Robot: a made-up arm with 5 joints. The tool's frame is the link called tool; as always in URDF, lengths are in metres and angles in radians. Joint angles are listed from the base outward.
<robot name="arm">
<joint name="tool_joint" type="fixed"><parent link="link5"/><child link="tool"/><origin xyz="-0.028 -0.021 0.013" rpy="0 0 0"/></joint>
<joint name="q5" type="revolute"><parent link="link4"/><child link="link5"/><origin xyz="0.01 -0.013 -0.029" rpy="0 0 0"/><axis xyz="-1 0 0"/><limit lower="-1.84" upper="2.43"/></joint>
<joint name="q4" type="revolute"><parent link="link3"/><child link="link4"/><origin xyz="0.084 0.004 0.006" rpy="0 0 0"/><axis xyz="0 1 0"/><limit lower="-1.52" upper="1.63"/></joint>
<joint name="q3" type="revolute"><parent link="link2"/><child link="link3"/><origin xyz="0.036 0.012 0.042" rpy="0 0 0"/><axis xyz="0 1 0"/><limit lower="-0.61" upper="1.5"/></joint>
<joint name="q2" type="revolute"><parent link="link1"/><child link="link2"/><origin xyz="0.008 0.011 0.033" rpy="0 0 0"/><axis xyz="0 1 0"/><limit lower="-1.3" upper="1.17"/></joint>
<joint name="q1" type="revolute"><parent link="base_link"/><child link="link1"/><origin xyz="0.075 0.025 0.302" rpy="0 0 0"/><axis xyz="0 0 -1"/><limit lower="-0.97" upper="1.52"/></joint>
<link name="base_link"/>
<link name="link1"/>
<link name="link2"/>
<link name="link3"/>
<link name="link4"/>
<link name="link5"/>
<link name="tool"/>
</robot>
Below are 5 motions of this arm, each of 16 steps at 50 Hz.
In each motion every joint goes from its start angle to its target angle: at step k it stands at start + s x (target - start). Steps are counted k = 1, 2, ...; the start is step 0. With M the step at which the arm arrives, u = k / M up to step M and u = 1 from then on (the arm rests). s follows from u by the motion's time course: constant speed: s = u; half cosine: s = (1 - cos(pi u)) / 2; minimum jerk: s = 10 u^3 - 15 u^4 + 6 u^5.
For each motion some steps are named. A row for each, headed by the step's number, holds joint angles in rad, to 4 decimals.
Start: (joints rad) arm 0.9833 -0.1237 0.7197 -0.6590 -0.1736
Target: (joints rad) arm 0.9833 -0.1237 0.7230 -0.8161 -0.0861
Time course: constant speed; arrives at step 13
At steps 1, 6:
1: 0.9833 -0.1237 0.7200 -0.6711 -0.1669
6: 0.9833 -0.1237 0.7212 -0.7315 -0.1332

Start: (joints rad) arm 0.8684 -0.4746 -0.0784 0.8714 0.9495
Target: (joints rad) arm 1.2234 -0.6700 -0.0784 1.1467 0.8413
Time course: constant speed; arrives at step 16
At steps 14, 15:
14: 1.1790 -0.6456 -0.0784 1.1123 0.8548
15: 1.2012 -0.6578 -0.0784 1.1295 0.8481

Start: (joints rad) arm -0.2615 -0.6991 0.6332 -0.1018 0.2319
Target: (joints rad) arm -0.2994 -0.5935 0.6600 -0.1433 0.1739
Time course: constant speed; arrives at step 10
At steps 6, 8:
6: -0.2842 -0.6357 0.6493 -0.1267 0.1971
8: -0.2918 -0.6146 0.6546 -0.1350 0.1855

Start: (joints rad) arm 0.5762 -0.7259 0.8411 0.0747 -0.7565
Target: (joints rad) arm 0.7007 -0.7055 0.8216 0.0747 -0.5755
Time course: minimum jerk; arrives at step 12
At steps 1, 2, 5, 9, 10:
1: 0.5768 -0.7258 0.8410 0.0747 -0.7556
2: 0.5806 -0.7252 0.8404 0.0747 -0.7501
5: 0.6194 -0.7188 0.8343 0.0747 -0.6938
9: 0.6878 -0.7076 0.8236 0.0747 -0.5942
10: 0.6963 -0.7062 0.8223 0.0747 -0.5819

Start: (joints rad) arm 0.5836 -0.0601 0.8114 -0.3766 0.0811
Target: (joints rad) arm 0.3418 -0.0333 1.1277 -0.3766 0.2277
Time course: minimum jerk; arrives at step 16
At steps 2, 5, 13, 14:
2: 0.5797 -0.0597 0.8165 -0.3766 0.0835
5: 0.5401 -0.0553 0.8683 -0.3766 0.1075
13: 0.3536 -0.0346 1.1123 -0.3766 0.2206
14: 0.3457 -0.0337 1.1226 -0.3766 0.2253

